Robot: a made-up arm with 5 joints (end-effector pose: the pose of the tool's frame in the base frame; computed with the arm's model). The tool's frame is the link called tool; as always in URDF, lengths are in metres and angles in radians.
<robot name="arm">
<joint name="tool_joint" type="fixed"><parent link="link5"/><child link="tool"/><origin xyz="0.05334 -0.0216 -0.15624" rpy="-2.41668 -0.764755 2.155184"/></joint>
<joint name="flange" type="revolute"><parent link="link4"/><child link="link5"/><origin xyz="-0.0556 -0.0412 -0.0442" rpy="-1.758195 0.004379 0.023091"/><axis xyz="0 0 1"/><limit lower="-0.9" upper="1.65" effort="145" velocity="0.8"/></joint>
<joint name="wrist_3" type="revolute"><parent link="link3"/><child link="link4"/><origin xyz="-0.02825 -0.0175 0.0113" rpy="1.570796 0 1.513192"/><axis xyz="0 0 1"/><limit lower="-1.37" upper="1.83" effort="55" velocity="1.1"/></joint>
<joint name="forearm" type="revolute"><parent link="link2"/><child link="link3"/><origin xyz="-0.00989 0.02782 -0.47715" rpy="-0.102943 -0.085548 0.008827"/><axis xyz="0 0 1"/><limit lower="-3.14" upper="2.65" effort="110" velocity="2.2"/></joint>
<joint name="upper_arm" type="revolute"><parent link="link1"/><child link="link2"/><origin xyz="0.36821 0.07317 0.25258" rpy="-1.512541 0.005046 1.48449"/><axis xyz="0 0 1"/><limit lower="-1.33" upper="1.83" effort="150" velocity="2"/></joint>
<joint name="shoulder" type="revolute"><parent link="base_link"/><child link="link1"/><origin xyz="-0.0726 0.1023 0.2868" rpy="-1.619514 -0.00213 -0.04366"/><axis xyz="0 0 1"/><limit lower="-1.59" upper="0.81" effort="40" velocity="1.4"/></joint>
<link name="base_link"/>
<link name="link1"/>
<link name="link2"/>
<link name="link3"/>
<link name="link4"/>
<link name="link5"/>
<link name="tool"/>
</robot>
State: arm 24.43 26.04 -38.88 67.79 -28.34
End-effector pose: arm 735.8 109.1 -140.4 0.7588 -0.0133 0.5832 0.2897
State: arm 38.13 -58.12 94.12 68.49 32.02
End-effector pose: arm 685.9 142.9 -193.4 0.7085 0.5903 0.1001 0.3737
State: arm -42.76 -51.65 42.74 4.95 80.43
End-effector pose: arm 642.0 325.5 1020.4 0.2325 0.7689 0.3495 0.4823
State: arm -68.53 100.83 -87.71 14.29 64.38
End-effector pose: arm 239.1 339.1 1256.9 0.3425 0.5488 0.4275 0.6314
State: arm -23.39 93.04 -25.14 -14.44 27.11
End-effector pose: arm 898.5 356.4 643.3 0.3982 0.8531 0.0836 0.3266
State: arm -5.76 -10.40 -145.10 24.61 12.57
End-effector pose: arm 939.9 312.1 298.2 -0.1876 0.4547 -0.6461 0.5836
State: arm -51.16 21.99 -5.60 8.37 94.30
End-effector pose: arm 534.8 366.0 1127.2 0.3419 0.7240 0.0539 0.5967
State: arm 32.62 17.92 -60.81 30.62 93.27
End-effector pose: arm 796.8 133.5 -260.7 -0.6618 -0.6977 -0.1368 0.2378
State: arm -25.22 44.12 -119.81 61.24 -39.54
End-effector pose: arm 837.3 265.0 549.6 -0.4220 0.4908 -0.7426 0.1720
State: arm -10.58 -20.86 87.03 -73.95 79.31
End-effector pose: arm 823.2 437.2 243.2 0.2119 -0.9096 0.3563 0.0290
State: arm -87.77 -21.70 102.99 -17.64 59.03
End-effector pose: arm 73.8 444.3 1281.7 0.3114 0.4883 -0.1464 0.8020
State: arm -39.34 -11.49 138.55 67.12 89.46
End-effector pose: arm 625.7 469.9 894.9 0.3304 -0.0416 -0.4350 0.8366
